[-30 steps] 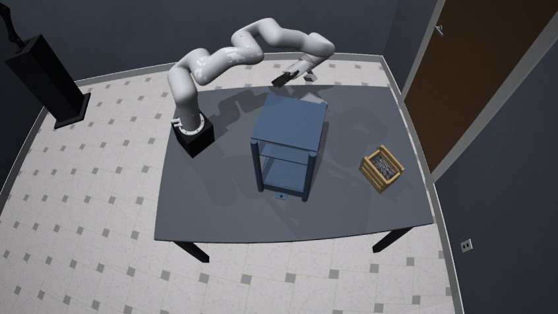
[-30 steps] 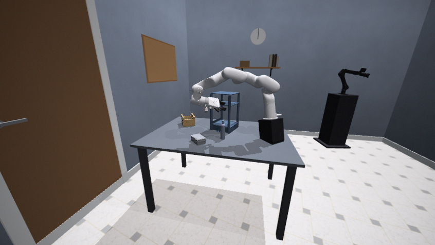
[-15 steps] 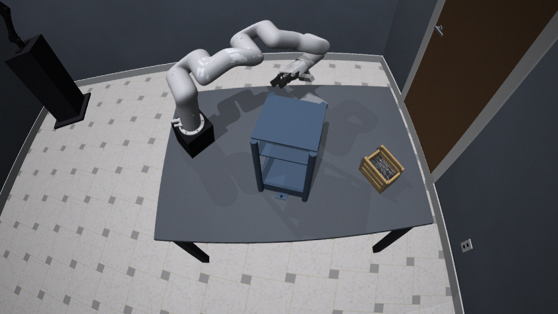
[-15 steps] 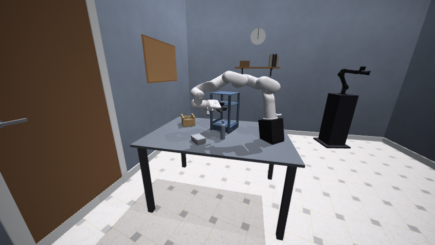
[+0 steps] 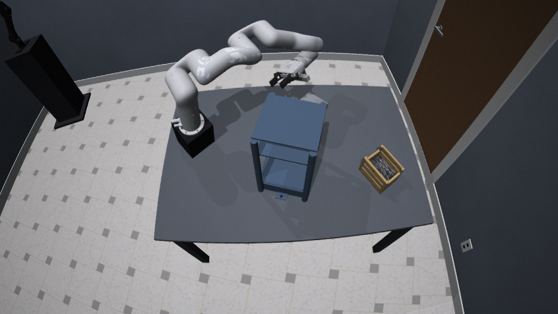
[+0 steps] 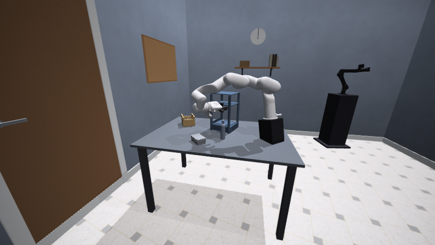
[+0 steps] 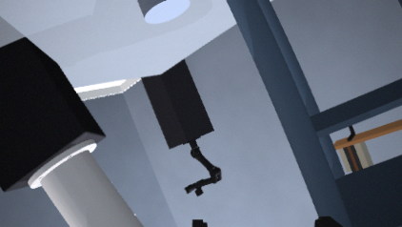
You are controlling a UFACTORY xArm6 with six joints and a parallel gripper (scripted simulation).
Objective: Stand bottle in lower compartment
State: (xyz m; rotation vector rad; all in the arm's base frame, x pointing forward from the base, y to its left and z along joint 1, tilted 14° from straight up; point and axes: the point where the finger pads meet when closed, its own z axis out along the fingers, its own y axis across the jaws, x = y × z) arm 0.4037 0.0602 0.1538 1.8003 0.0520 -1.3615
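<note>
My gripper is now 18 cm above the bottle. Also, from my hand: grey box: 27 cm below, 22 cm ahead, 7 cm to the left; then wooden crate: 41 cm to the right, 40 cm ahead, 25 cm below; then blue shelving unit: 29 cm to the right, 11 cm below, 2 cm behind.
</note>
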